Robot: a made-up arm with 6 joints. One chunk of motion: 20 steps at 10 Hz.
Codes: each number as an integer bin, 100 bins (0 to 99) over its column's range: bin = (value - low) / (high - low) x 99, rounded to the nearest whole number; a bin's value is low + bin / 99 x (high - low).
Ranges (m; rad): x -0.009..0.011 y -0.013..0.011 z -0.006..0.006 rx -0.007..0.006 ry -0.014..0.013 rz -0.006..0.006
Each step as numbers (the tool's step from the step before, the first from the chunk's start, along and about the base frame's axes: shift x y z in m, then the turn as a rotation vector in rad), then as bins.
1 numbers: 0.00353 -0.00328 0.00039 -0.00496 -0.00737 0.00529
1 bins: 62 40 53 16 24 93
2 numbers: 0.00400 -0.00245 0.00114 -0.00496 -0.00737 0.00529
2 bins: 64 44 59 16 24 93
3 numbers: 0.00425 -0.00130 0.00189 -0.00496 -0.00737 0.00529
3 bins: 66 48 65 16 24 93
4 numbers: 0.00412 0.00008 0.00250 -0.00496 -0.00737 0.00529
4 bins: 65 54 70 16 24 93
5 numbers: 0.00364 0.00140 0.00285 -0.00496 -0.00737 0.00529
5 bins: 63 59 73 16 24 93
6 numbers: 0.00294 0.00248 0.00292 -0.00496 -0.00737 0.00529
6 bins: 59 64 74 16 24 93
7 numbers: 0.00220 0.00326 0.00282 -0.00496 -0.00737 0.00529
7 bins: 55 67 73 16 24 93
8 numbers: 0.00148 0.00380 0.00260 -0.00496 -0.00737 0.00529
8 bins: 52 69 71 16 24 93
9 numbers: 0.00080 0.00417 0.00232 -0.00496 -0.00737 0.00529
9 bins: 49 71 69 16 24 93
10 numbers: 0.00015 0.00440 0.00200 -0.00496 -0.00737 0.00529
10 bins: 45 72 66 16 24 93
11 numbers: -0.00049 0.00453 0.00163 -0.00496 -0.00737 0.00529
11 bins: 42 72 63 16 24 93
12 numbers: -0.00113 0.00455 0.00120 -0.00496 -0.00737 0.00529
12 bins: 39 72 59 16 24 93
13 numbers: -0.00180 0.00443 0.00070 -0.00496 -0.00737 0.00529
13 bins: 36 72 55 16 24 93
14 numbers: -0.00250 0.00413 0.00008 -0.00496 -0.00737 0.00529
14 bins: 32 71 50 16 24 93
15 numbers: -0.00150 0.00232 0.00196 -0.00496 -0.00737 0.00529
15 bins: 37 63 66 16 24 93
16 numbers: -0.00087 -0.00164 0.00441 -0.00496 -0.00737 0.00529
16 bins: 40 47 86 16 24 93
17 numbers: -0.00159 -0.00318 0.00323 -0.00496 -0.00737 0.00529
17 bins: 37 41 76 16 24 93
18 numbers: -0.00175 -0.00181 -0.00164 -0.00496 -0.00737 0.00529
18 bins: 36 46 36 16 24 93
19 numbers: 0.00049 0.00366 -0.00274 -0.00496 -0.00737 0.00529
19 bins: 47 69 27 16 24 93
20 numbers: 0.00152 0.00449 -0.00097 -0.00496 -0.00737 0.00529
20 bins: 52 72 41 16 24 93
